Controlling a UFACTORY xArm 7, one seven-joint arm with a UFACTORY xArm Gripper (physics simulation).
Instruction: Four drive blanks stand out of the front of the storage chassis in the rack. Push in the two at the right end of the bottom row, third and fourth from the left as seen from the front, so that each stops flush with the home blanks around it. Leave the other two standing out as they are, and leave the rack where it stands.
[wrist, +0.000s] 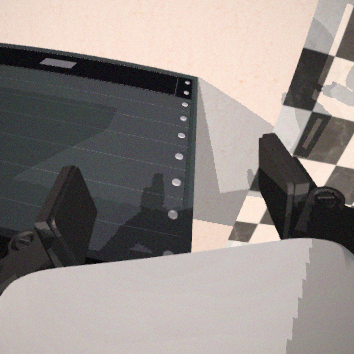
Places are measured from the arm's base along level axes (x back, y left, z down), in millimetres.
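Pixels of known places: gripper, fingertip midpoint: (170, 174).
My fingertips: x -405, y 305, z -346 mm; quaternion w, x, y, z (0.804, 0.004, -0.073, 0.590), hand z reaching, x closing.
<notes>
Ahead of a thing's pixels: the offset from my fingertips to its top centre. "*": to the spot under its first point. Level surfaces: height alone.
The dark rack {* dx -102, dy -42, dz +192 mm} (140, 130) fills the left and middle of the wrist view, showing a panelled face with thin horizontal seams and a column of round silver screw heads {* dx -104, dy +9, dz +154 mm} (179, 156) along its right edge. A black strip with a small grey label {* dx -90, dy -220, dz +352 mm} (58, 63) runs along its far edge. No drive blank can be made out, standing out or flush. My gripper (170, 174) is wide open with nothing between its fingers. The left finger overlaps the rack in the view, and the right finger is beyond the rack's right edge. The pale gripper body hides the near part of the rack.
A beige surface {dz +434 mm} (225, 30) lies beyond and to the right of the rack, with a grey shadow beside the rack's right edge. A black and white checkered area (306, 75) runs along the right side, behind the right finger.
</notes>
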